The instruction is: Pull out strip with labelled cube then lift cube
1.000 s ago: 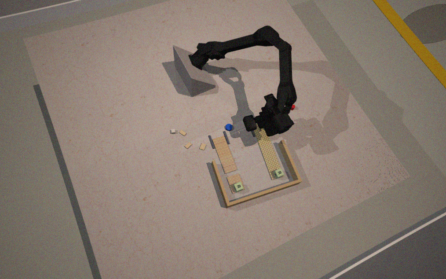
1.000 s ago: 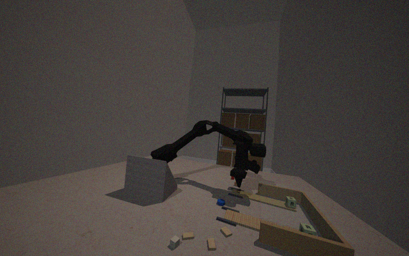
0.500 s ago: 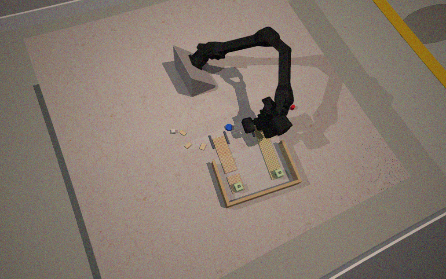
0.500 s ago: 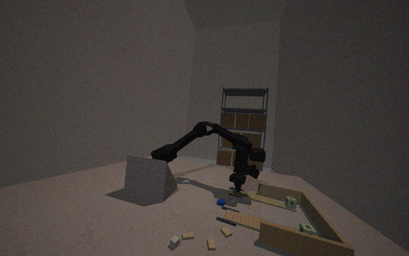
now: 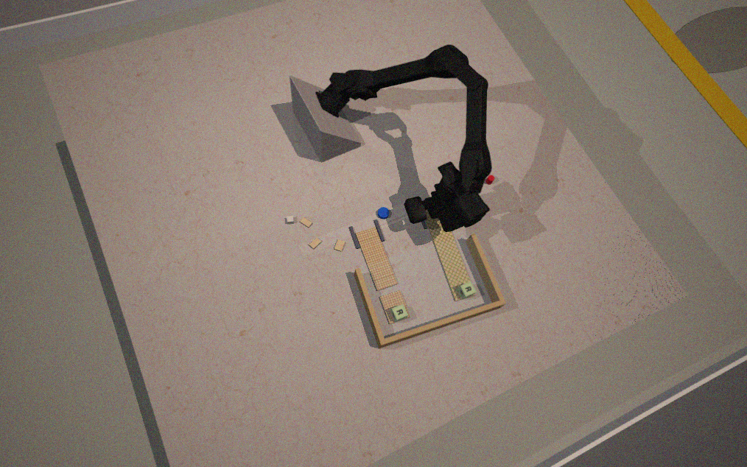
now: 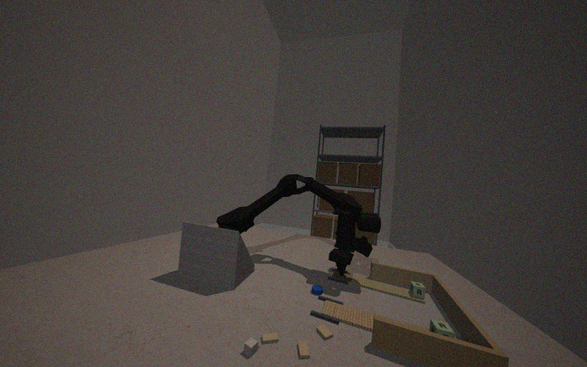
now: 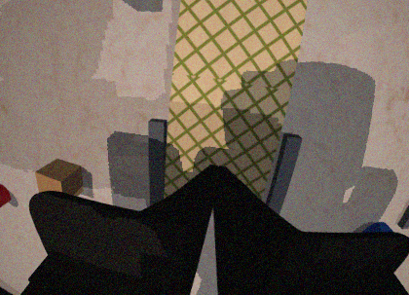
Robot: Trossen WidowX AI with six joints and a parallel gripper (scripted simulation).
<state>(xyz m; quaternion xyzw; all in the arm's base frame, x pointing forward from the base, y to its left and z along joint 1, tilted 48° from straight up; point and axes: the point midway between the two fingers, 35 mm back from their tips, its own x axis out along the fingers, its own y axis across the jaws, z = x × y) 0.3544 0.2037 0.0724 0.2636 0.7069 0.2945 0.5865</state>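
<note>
My gripper tip is now 10 cm to the right of the brown cube and 2 cm past it. From my gripper tip the other things lie so: blue disc: 13 cm to the right, 5 cm behind; then red cylinder: 19 cm to the left, 6 cm behind, 1 cm above.
</note>
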